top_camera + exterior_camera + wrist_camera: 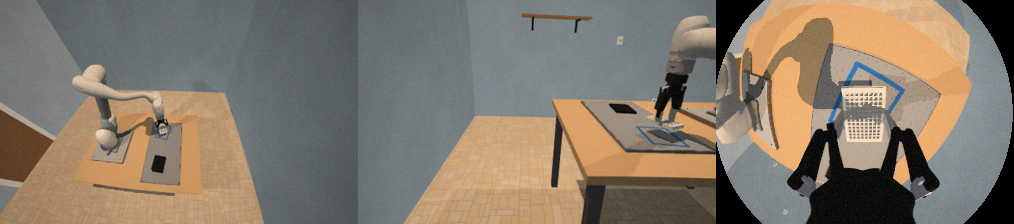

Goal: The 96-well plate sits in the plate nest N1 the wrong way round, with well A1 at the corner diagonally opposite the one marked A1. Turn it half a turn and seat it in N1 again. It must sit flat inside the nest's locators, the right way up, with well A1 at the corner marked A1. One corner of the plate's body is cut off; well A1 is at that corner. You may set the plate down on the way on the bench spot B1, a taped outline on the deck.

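Right now the black plate nest N1 is 380 mm to the right of my hand, 80 mm below it and 30 mm ahead of it. The rest, counted from my hand: white 96-well plate (20 mm below).
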